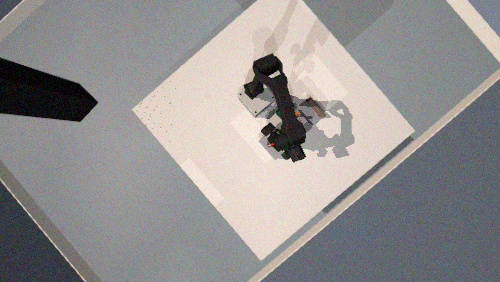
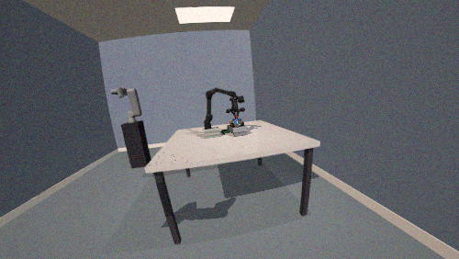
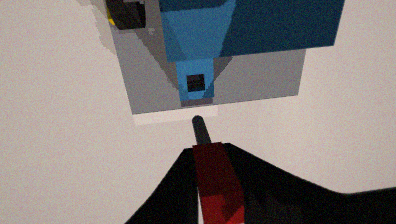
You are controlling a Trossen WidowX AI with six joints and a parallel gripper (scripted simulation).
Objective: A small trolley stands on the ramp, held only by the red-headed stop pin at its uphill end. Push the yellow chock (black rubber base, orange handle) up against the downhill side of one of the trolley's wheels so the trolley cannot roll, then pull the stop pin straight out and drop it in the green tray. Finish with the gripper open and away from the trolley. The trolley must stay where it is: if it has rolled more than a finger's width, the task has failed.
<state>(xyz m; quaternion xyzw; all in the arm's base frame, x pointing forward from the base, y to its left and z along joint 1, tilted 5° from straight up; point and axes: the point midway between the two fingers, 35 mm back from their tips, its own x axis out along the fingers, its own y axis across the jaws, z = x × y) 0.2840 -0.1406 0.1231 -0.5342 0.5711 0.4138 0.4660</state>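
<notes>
The green tray is 23 cm to the left of my gripper tip, 18 cm below it and 8 cm behind it. The rest, counted from my gripper tip: grey ramp 13 cm below, 11 cm to the left, 3 cm ahead; red-headed stop pin right at my gripper tip; blue trolley 11 cm to the left, 6 cm below, 3 cm ahead.
</notes>
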